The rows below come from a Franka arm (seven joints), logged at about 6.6 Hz.
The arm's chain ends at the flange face. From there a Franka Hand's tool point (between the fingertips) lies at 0.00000 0.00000 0.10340 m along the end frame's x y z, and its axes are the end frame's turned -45 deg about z.
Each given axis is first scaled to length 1.
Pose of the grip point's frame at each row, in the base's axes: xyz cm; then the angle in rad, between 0 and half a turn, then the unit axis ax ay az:
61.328, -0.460, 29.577, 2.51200, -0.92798, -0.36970, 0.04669
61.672, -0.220, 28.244, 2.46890, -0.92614, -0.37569, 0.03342
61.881, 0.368, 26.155, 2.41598, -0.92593, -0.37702, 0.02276
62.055, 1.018, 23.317, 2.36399, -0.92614, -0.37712, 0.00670
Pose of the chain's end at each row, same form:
64.389, -5.787, 37.894, 2.59675, -0.98610, 0.01339, 0.16561
64.663, -5.956, 36.311, 2.54719, -0.98667, 0.00723, 0.16257
64.849, -5.830, 33.881, 2.49068, -0.98643, 0.00594, 0.16409
64.901, -5.656, 30.684, 2.43104, -0.98696, 0.00593, 0.16084

